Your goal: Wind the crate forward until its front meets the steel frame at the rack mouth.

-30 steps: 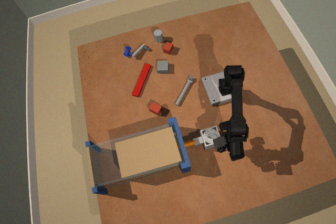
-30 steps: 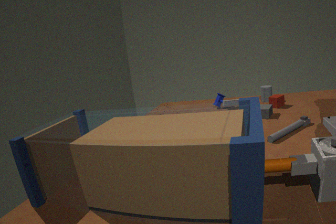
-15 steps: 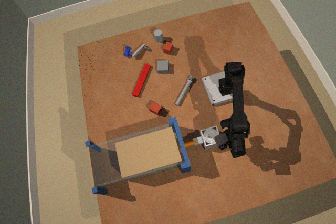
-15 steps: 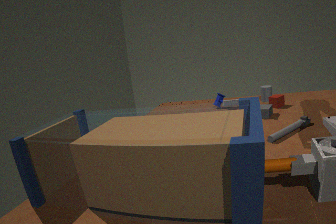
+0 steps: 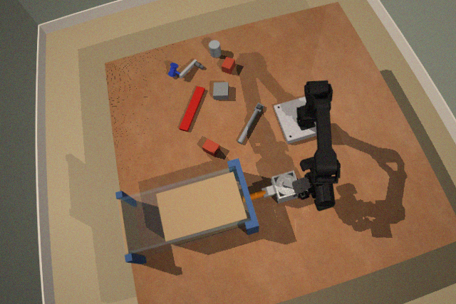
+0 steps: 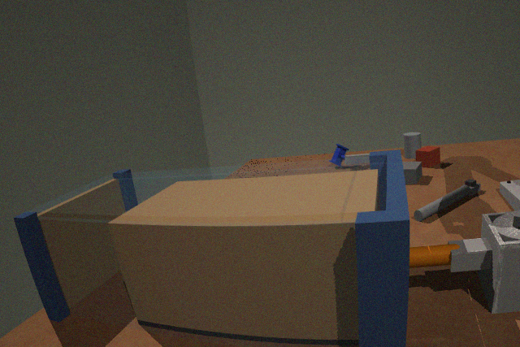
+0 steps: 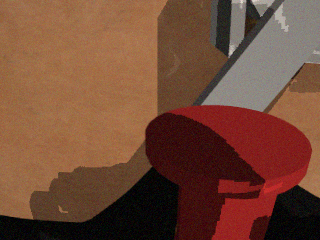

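Now: the grey winch 80 mm below my gripper tip, 70 mm ahead of it and 60 mm to the right of it. From my gripper tip the other things lie so: red knob 20 mm above; winch handle 30 mm ahead, 20 mm to the right, 10 mm below; blue frame 240 mm ahead, 50 mm to the right, 10 mm below.
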